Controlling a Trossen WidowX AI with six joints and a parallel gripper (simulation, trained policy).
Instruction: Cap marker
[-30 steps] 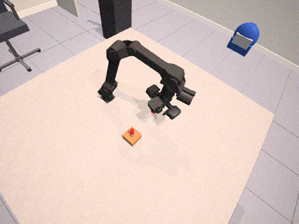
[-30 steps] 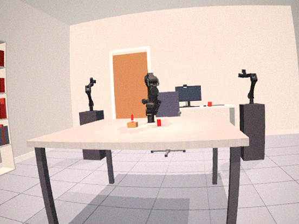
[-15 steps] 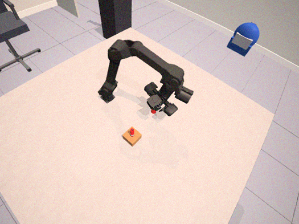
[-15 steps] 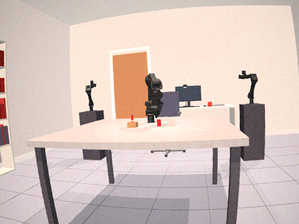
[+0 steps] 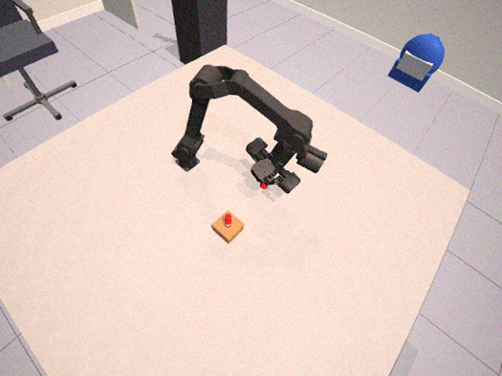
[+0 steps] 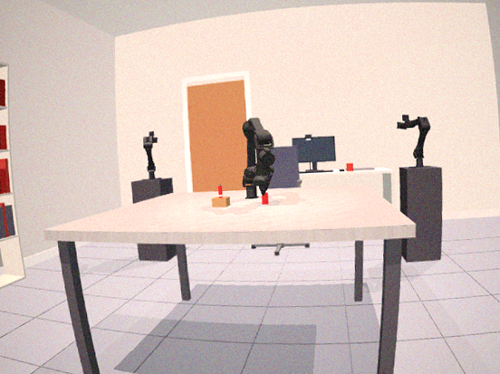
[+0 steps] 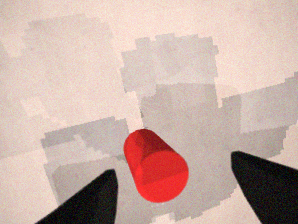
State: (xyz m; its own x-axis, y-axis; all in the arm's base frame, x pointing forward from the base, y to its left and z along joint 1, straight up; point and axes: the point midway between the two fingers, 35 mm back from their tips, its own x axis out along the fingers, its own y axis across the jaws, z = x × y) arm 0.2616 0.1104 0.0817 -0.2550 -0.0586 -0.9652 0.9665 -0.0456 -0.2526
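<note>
Right now the red cap is 20 mm below my gripper tip and 10 mm ahead of it. The rest, counted from my gripper tip: holder block: 200 mm to the right, 30 mm below, 30 mm ahead; then red marker: 200 mm to the right, 30 mm ahead, 30 mm above.
</note>
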